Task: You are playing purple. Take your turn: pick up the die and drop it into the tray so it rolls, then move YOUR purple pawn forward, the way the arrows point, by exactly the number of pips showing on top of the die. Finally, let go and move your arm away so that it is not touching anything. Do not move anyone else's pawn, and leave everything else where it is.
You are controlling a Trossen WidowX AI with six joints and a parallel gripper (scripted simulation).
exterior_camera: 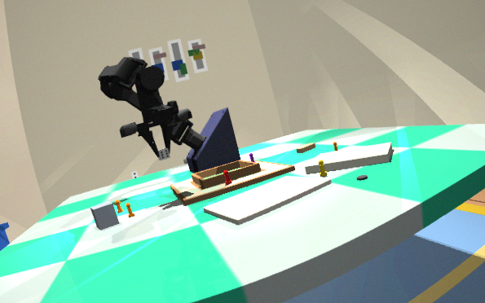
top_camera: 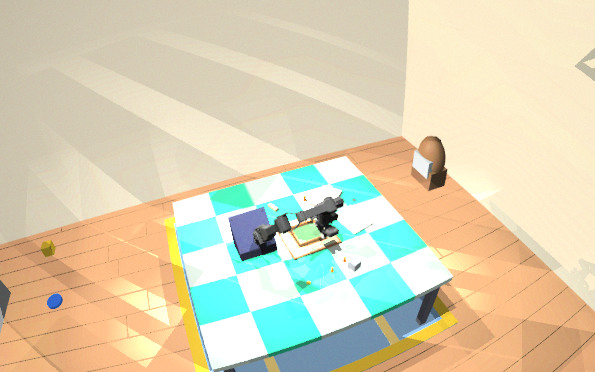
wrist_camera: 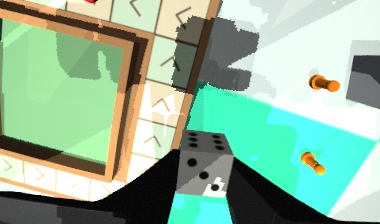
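Now: gripper tip 260 mm to the right of the purple pawn, 120 mm past it and 90 mm above it. The rest, counted from my gripper tip: grey block: 180 mm to the right, 100 mm ahead, 90 mm below; red pawn: 130 mm to the left, 90 mm below, 70 mm ahead; white die: right at my gripper tip.
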